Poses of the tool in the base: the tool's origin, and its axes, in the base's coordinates. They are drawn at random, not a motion.
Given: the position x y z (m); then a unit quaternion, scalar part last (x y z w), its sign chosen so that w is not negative.
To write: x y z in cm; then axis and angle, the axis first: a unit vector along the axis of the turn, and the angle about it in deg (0 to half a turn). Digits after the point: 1 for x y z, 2 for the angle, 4 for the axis.
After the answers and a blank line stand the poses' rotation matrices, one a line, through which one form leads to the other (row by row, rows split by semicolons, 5 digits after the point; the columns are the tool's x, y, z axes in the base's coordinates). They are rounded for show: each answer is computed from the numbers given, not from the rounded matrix.
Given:
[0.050 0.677 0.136 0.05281 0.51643 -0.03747 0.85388]
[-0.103 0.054 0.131 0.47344 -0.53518 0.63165 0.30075]
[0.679 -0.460 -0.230 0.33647 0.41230 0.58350 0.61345]
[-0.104 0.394 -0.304 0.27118 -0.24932 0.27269 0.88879]
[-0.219 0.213 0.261 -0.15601 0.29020 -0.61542 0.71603]
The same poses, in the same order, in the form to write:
[5.0 67.7 13.6 0.1015 0.9922 -0.0720 62.73]
[-10.3 5.4 13.1 0.4964 -0.5612 0.6623 144.99]
[67.9 -46.0 -23.0 0.4261 0.5221 0.7389 104.32]
[-10.4 39.4 -30.4 0.5917 -0.5440 0.5950 54.56]
[-21.9 21.3 26.1 -0.2235 0.4157 -0.8816 88.54]

0.46379 0.11853 0.87798; -0.00944 0.99161 -0.12889; -0.88589 0.05149 0.46102
-0.37081 -0.88669 0.27619; -0.12681 -0.24626 -0.96087; 0.92001 -0.39132 -0.02113
-0.02093 -0.43844 0.89851; 0.99335 0.09263 0.06834; -0.11319 0.89397 0.43359
0.72696 -0.61995 -0.29529; 0.34950 0.70421 -0.61801; 0.59108 0.34607 0.72860
0.07408 0.79077 0.60761; -0.97187 0.19383 -0.13377; -0.22356 -0.58061 0.78289

